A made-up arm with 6 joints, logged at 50 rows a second.
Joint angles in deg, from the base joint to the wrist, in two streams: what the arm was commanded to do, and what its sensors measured. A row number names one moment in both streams.
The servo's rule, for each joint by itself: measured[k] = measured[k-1] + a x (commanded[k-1-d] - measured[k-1]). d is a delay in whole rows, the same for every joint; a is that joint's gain. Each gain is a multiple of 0.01, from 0.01 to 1. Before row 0 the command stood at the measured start. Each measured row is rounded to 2 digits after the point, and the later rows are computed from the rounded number. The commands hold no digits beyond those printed.
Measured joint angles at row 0:
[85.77 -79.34 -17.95 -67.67 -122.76 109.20]
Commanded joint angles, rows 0 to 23:
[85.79 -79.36 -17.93 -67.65 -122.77 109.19]
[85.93 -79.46 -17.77 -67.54 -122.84 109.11]
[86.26 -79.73 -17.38 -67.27 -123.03 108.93]
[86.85 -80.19 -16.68 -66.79 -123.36 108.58]
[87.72 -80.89 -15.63 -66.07 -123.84 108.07]
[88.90 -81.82 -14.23 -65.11 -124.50 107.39]
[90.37 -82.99 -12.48 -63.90 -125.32 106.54]
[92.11 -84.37 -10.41 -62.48 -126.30 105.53]
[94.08 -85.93 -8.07 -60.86 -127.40 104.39]
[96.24 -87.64 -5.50 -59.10 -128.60 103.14]
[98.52 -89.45 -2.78 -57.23 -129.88 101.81]
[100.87 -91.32 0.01 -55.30 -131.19 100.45]
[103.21 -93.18 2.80 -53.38 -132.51 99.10]
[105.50 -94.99 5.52 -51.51 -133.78 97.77]
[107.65 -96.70 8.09 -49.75 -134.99 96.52]
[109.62 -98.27 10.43 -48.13 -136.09 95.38]
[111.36 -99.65 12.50 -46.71 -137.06 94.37]
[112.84 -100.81 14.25 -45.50 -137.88 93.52]
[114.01 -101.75 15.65 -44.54 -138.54 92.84]
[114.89 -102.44 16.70 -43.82 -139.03 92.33]
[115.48 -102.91 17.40 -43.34 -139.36 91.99]
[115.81 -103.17 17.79 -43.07 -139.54 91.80]
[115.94 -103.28 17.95 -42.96 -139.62 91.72]
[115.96 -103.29 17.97 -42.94 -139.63 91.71]
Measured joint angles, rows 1 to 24:
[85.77 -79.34 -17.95 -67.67 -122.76 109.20]
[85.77 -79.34 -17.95 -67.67 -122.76 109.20]
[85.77 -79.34 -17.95 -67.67 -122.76 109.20]
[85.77 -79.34 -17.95 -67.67 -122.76 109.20]
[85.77 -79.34 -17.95 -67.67 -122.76 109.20]
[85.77 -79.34 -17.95 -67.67 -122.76 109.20]
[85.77 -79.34 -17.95 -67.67 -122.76 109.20]
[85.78 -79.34 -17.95 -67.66 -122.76 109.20]
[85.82 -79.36 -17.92 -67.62 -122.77 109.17]
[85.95 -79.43 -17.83 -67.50 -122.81 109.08]
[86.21 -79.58 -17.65 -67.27 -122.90 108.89]
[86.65 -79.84 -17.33 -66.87 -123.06 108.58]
[87.30 -80.24 -16.83 -66.29 -123.30 108.13]
[88.19 -80.79 -16.13 -65.50 -123.64 107.53]
[89.33 -81.51 -15.21 -64.50 -124.09 106.77]
[90.71 -82.39 -14.07 -63.30 -124.65 105.87]
[92.31 -83.44 -12.70 -61.91 -125.32 104.83]
[94.11 -84.64 -11.11 -60.37 -126.10 103.68]
[96.07 -85.98 -9.33 -58.70 -126.97 102.45]
[98.14 -87.42 -7.39 -56.94 -127.91 101.18]
[100.27 -88.93 -5.32 -55.15 -128.91 99.88]
[102.41 -90.48 -3.17 -53.37 -129.94 98.60]
[104.50 -92.04 -0.99 -51.64 -130.99 97.38]
[106.49 -93.56 1.17 -50.01 -132.02 96.24]
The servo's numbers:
d 7
a 0.29 0.20 0.16 0.33 0.17 0.38

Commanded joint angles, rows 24 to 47:
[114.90 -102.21 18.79 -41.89 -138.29 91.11]
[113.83 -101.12 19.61 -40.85 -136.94 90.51]
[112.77 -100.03 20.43 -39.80 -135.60 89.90]
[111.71 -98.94 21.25 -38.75 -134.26 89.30]
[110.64 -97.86 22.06 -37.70 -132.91 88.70]
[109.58 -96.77 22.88 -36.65 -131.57 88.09]
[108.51 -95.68 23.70 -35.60 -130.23 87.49]
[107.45 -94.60 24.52 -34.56 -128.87 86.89]
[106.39 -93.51 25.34 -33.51 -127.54 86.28]
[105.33 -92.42 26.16 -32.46 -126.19 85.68]
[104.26 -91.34 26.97 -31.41 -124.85 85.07]
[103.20 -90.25 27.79 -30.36 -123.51 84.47]
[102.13 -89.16 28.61 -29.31 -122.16 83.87]
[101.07 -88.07 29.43 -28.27 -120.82 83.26]
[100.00 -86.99 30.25 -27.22 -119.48 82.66]
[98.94 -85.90 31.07 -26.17 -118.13 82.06]
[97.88 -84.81 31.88 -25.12 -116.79 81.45]
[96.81 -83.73 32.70 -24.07 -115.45 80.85]
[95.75 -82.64 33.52 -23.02 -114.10 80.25]
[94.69 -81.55 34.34 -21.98 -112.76 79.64]
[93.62 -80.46 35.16 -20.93 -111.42 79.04]
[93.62 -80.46 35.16 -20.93 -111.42 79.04]
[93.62 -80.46 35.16 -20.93 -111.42 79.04]
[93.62 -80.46 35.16 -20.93 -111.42 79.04]
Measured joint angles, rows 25 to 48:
[108.33 -95.01 3.26 -48.52 -133.02 95.21]
[109.98 -96.36 5.24 -47.21 -133.96 94.31]
[111.40 -97.58 7.07 -46.09 -134.82 93.56]
[112.58 -98.65 8.72 -45.18 -135.59 92.96]
[113.52 -99.55 10.17 -44.48 -136.26 92.52]
[114.22 -100.30 11.41 -43.98 -136.83 92.22]
[114.72 -100.90 12.46 -43.64 -137.31 92.03]
[114.77 -101.16 13.47 -43.06 -137.48 91.68]
[114.50 -101.15 14.45 -42.33 -137.39 91.24]
[114.00 -100.93 15.41 -41.50 -137.09 90.73]
[113.34 -100.53 16.34 -40.59 -136.61 90.19]
[112.56 -100.00 17.26 -39.64 -135.98 89.62]
[111.70 -99.35 18.16 -38.65 -135.23 89.04]
[110.77 -98.62 19.05 -37.64 -134.38 88.45]
[109.81 -97.82 19.93 -36.62 -133.44 87.86]
[108.82 -96.96 20.80 -35.59 -132.44 87.26]
[107.81 -96.05 21.66 -34.56 -131.38 86.66]
[106.78 -95.11 22.51 -33.52 -130.27 86.06]
[105.74 -94.14 23.35 -32.48 -129.12 85.46]
[104.69 -93.14 24.19 -31.43 -127.94 84.86]
[103.64 -92.13 25.03 -30.39 -126.73 84.25]
[102.58 -91.10 25.87 -29.34 -125.50 83.65]
[101.52 -90.06 26.70 -28.29 -124.25 83.05]
[100.46 -89.01 27.53 -27.24 -122.98 82.44]

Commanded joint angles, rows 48 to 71:
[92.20 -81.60 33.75 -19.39 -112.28 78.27]
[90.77 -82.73 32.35 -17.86 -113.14 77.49]
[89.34 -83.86 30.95 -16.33 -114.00 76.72]
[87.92 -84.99 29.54 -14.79 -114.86 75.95]
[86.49 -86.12 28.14 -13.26 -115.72 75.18]
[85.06 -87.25 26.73 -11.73 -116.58 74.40]
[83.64 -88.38 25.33 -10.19 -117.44 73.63]
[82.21 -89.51 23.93 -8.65 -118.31 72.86]
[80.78 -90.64 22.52 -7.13 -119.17 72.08]
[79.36 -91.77 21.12 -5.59 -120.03 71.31]
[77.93 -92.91 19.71 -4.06 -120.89 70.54]
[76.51 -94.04 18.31 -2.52 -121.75 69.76]
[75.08 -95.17 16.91 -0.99 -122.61 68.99]
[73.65 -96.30 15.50 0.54 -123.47 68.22]
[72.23 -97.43 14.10 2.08 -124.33 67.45]
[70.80 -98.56 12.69 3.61 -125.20 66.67]
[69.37 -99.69 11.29 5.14 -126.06 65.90]
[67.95 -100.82 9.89 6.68 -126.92 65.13]
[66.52 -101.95 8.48 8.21 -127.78 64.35]
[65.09 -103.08 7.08 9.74 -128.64 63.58]
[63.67 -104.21 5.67 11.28 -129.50 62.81]
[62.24 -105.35 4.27 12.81 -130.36 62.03]
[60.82 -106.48 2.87 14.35 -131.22 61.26]
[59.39 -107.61 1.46 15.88 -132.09 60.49]
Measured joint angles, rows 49 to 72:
[99.40 -87.95 28.36 -26.19 -121.70 81.84]
[98.34 -86.89 29.19 -25.14 -120.41 81.24]
[97.28 -85.82 30.01 -24.10 -119.11 80.63]
[96.22 -84.75 30.83 -23.05 -117.80 80.03]
[95.47 -83.89 31.52 -22.35 -116.72 79.65]
[94.93 -83.20 32.10 -21.88 -115.82 79.42]
[94.55 -82.65 32.59 -21.57 -115.07 79.28]
[93.87 -82.44 32.78 -20.85 -114.60 78.90]
[92.97 -82.50 32.71 -19.86 -114.35 78.36]
[91.92 -82.77 32.43 -18.70 -114.29 77.74]
[90.76 -83.21 31.97 -17.41 -114.39 77.06]
[89.52 -83.79 31.36 -16.04 -114.62 76.35]
[88.23 -84.48 30.62 -14.62 -114.95 75.61]
[86.90 -85.26 29.77 -13.16 -115.37 74.86]
[85.54 -86.11 28.84 -11.67 -115.87 74.10]
[84.16 -87.02 27.83 -10.17 -116.43 73.33]
[82.77 -87.97 26.76 -8.66 -117.04 72.56]
[81.37 -88.96 25.63 -7.14 -117.69 71.79]
[79.96 -89.98 24.46 -5.62 -118.38 71.02]
[78.54 -91.02 23.25 -4.09 -119.10 70.25]
[77.12 -92.08 22.01 -2.56 -119.84 69.48]
[75.70 -93.15 20.74 -1.03 -120.60 68.71]
[74.28 -94.23 19.45 0.50 -121.38 67.93]
[72.86 -95.32 18.14 2.03 -122.18 67.16]

